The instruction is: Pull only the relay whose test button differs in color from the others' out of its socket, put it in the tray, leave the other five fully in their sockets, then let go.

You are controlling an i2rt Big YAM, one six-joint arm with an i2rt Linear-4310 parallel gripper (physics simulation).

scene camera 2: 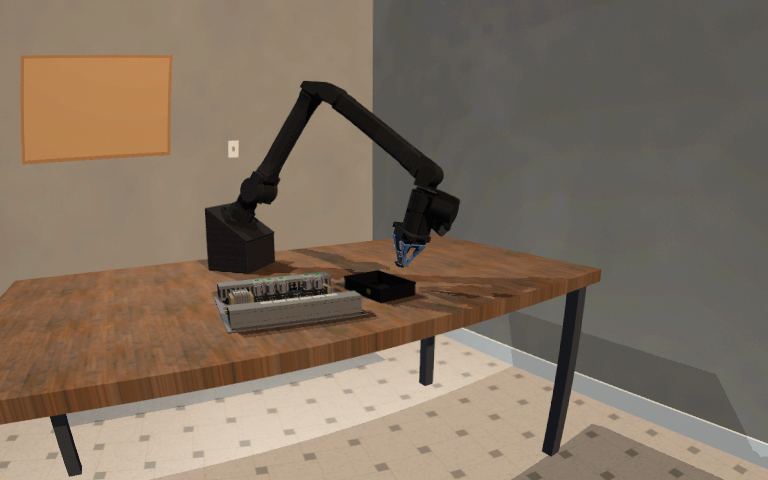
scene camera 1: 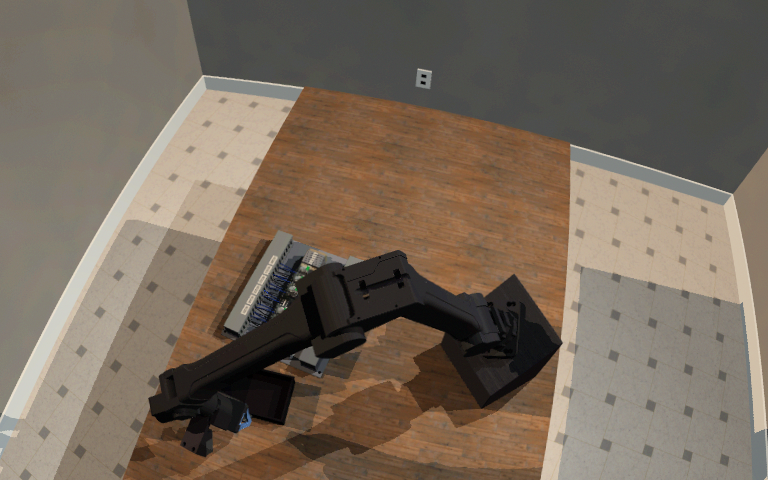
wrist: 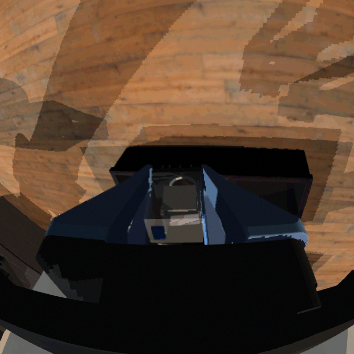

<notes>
I see my gripper [scene camera 2: 402,263] and a blue-button relay [wrist: 173,212].
My gripper also shows in scene camera 1 [scene camera 1: 244,420] and in the wrist view [wrist: 175,173].
</notes>
